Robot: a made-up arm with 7 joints.
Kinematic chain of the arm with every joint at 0, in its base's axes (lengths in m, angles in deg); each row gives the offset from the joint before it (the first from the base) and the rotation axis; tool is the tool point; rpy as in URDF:
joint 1: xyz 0 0 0.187 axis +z
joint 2: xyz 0 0 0 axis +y
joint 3: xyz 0 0 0.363 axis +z
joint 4: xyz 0.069 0 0 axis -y
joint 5: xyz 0.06 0 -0.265 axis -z
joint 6: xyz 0 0 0 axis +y
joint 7: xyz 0.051 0 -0.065 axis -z
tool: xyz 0 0 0 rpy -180 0 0
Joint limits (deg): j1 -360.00..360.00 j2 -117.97..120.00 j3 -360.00..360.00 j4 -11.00..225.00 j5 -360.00..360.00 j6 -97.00..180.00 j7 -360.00..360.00
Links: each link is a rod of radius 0.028 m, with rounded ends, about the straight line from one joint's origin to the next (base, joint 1, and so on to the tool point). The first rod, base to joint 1, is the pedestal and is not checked.
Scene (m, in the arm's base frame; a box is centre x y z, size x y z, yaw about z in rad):
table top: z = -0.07
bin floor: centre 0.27 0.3 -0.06 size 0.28 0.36 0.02 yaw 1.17
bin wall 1: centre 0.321 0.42 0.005 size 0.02 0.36 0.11 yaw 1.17
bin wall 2: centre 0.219 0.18 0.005 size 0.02 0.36 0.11 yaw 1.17
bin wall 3: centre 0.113 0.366 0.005 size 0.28 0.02 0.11 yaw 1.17
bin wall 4: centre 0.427 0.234 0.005 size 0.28 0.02 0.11 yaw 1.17
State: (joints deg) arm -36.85 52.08 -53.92 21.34 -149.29 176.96 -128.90
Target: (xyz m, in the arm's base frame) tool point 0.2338 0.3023 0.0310
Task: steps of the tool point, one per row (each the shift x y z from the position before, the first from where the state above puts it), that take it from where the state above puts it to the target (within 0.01 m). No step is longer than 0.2 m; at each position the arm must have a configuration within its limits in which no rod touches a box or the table.
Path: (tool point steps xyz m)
1: -0.1416 0.0178 0.0929
2: -0.1242 0.1055 0.0708
3: -0.0584 0.1698 0.0353
4: 0.0347 0.1843 -0.0071
5: 0.1220 0.1402 -0.0486
6: 0.1709 0.0514 -0.0805
7: 0.1641 -0.0519 -0.0972
8: 0.0059 0.0055 -0.0776
9: -0.0059 -0.0055 -0.0800

